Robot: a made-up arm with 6 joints. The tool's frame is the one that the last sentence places. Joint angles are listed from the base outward.
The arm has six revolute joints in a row. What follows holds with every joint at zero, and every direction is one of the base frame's. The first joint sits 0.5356 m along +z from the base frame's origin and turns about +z. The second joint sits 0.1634 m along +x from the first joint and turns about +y. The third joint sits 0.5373 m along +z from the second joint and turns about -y. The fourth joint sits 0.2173 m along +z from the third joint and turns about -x. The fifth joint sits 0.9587 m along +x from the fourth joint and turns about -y. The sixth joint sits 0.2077 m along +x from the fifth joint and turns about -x. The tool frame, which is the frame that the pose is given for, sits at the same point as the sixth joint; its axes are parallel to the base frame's.
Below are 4 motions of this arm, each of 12 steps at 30 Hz.
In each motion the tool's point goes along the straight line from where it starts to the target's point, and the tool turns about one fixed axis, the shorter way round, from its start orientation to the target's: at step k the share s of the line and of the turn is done. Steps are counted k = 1, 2, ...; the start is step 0. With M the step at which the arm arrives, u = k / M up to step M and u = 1 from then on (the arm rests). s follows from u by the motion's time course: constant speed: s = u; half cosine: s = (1 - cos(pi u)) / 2; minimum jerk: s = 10 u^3 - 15 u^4 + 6 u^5.
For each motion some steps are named. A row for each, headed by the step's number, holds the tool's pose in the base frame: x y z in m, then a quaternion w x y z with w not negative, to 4 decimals.
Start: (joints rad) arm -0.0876 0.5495 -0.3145 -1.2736 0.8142 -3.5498
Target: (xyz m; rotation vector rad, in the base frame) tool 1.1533 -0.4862 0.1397 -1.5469 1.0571 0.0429
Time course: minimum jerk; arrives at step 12
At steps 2, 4, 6, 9, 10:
2: 1.3336 -0.2706 0.3196 0.5501 -0.6861 0.4675 -0.0902
4: 1.3010 -0.3096 0.2870 0.5583 -0.6830 0.4656 -0.0706
6: 1.2468 -0.3744 0.2329 0.5714 -0.6772 0.4621 -0.0379
9: 1.1726 -0.4631 0.1590 0.5880 -0.6678 0.4562 0.0068
10: 1.1599 -0.4783 0.1463 0.5908 -0.6661 0.4551 0.0144

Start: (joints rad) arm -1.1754 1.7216 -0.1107 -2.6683 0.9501 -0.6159
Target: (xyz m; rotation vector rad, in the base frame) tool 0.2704 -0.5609 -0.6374 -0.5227 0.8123 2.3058
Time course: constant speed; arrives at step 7
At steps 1, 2, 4, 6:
1: 0.1362 -0.4854 -0.6098 0.3865 -0.0999 0.2924 0.8690
2: 0.1586 -0.4980 -0.6144 0.3751 -0.1165 0.2954 0.8709
4: 0.2033 -0.5231 -0.6236 0.3516 -0.1495 0.3009 0.8738
6: 0.2480 -0.5483 -0.6328 0.3276 -0.1822 0.3060 0.8751

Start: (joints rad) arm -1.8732 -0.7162 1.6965 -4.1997 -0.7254 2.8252
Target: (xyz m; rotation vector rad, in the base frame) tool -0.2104 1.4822 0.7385 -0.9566 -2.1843 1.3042
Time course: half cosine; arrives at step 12
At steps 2, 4, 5, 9, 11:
2: 0.2152 1.2105 1.4214 0.3683 -0.4366 -0.7416 0.3518
4: 0.1317 1.2638 1.2874 0.3385 -0.4200 -0.7532 0.3763
5: 0.0767 1.2989 1.1992 0.3185 -0.4086 -0.7601 0.3922
9: -0.1436 1.4396 0.8457 0.2360 -0.3599 -0.7813 0.4521
11: -0.2026 1.4772 0.7510 0.2133 -0.3459 -0.7852 0.4672

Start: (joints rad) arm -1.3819 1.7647 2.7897 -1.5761 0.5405 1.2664
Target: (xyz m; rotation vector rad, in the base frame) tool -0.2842 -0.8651 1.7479 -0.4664 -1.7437 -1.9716
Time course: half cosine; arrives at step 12
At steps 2, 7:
2: 0.0749 -1.0806 1.5317 0.5061 -0.1238 -0.5590 -0.6450
7: -0.1415 -0.9507 1.6620 0.3448 -0.1531 -0.6109 -0.6960

